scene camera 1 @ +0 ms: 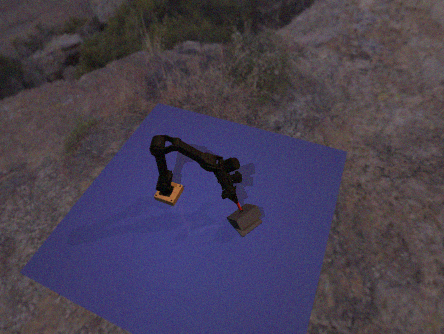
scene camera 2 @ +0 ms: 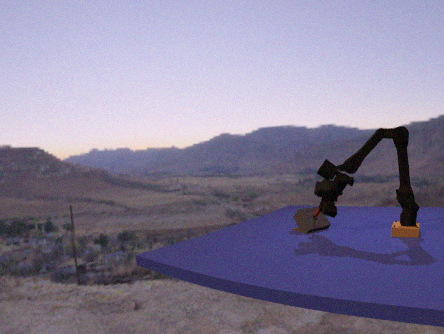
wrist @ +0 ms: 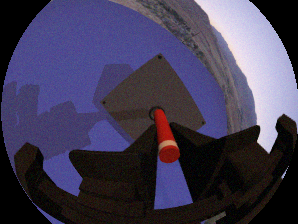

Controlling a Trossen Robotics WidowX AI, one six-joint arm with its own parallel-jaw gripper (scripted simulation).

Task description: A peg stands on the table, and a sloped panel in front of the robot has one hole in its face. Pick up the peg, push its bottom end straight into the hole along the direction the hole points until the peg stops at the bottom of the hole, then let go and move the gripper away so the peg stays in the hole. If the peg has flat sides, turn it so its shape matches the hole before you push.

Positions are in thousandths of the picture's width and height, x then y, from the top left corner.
The gripper (wrist: 545,569) holds a peg (wrist: 565,676). Also in view: a panel (wrist: 522,377).
